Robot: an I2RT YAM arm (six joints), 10 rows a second.
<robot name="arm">
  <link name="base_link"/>
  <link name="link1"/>
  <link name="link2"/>
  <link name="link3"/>
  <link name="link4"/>
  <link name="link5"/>
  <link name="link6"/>
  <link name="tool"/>
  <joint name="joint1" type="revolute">
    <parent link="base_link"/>
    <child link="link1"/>
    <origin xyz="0 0 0.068" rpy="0 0 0"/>
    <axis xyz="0 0 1"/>
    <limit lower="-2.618" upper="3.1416"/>
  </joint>
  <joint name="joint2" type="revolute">
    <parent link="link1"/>
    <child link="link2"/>
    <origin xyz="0.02 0.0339 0.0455" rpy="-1.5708 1.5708 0"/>
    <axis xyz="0 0 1"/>
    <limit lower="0" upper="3.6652"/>
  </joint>
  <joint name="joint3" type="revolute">
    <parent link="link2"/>
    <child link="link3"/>
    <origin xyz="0 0.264 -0.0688" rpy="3.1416 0 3.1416"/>
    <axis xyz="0 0 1"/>
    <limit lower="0" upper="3.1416"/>
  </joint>
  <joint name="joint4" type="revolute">
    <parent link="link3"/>
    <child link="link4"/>
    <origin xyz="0.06 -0.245 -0.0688" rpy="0 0 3.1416"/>
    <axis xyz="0 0 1"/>
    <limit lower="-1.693" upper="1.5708"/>
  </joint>
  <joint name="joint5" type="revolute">
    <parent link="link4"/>
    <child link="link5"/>
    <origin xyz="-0.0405 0.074 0.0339" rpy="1.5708 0 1.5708"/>
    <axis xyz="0 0 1"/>
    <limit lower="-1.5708" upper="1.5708"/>
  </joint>
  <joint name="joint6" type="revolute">
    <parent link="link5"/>
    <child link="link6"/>
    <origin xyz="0.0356 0 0.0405" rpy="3.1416 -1.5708 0"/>
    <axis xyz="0 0 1"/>
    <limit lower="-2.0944" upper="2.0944"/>
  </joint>
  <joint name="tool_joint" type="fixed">
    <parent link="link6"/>
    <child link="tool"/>
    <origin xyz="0 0 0" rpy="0 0 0"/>
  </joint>
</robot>
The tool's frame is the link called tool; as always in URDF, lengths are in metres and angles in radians.
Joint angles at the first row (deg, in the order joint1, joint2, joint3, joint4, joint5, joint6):
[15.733 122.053 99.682 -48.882 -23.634 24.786]
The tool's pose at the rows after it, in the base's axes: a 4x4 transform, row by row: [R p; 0 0 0 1], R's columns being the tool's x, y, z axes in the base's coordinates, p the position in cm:
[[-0.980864 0.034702 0.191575 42.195], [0.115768 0.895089 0.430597 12.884], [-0.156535 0.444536 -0.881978 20.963], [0 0 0 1]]
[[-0.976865 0.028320 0.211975 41.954], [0.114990 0.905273 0.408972 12.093], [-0.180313 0.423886 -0.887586 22.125], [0 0 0 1]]
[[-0.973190 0.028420 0.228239 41.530], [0.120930 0.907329 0.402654 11.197], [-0.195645 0.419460 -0.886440 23.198], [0 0 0 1]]
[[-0.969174 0.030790 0.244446 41.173], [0.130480 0.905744 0.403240 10.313], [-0.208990 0.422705 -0.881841 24.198], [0 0 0 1]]
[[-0.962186 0.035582 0.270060 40.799], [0.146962 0.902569 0.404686 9.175], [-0.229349 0.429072 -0.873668 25.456], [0 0 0 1]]
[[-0.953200 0.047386 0.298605 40.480], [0.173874 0.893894 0.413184 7.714], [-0.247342 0.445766 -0.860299 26.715], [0 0 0 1]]
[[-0.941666 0.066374 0.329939 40.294], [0.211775 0.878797 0.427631 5.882], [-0.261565 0.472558 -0.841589 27.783], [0 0 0 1]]
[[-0.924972 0.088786 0.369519 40.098], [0.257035 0.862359 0.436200 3.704], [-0.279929 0.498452 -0.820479 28.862], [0 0 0 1]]
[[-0.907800 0.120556 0.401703 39.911], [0.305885 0.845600 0.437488 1.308], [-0.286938 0.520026 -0.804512 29.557], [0 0 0 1]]
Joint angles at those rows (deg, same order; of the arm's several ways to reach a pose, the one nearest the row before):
[15.293 121.019 100.743 -51.034 -21.397 23.440]
[14.477 119.470 101.032 -52.455 -20.060 22.241]
[13.484 117.536 100.514 -53.368 -19.776 21.476]
[12.422 115.815 100.156 -54.083 -19.951 20.937]
[10.987 113.811 99.946 -54.743 -20.231 20.437]
[9.000 111.889 99.852 -55.280 -21.185 20.127]
[6.359 110.312 99.800 -55.456 -22.859 19.974]
[3.175 108.804 99.855 -55.451 -24.524 19.779]
[-0.372 107.873 99.973 -55.728 -26.109 19.516]

